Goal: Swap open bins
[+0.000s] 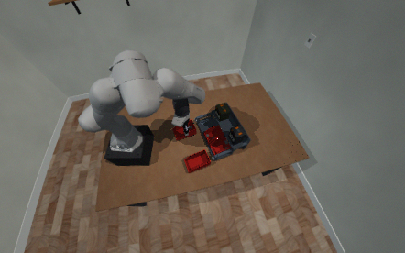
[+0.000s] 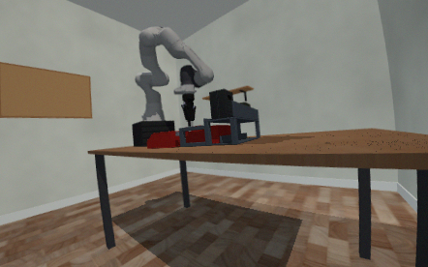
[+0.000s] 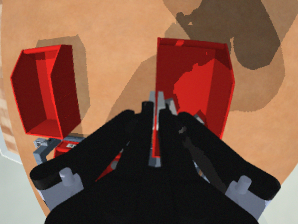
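The grey shelf lip is 140 mm ahead of my hand, 100 mm below it and 30 mm to the right of it. Round my hand: black box 350 mm ahead, 100 mm to the right, 60 mm above.
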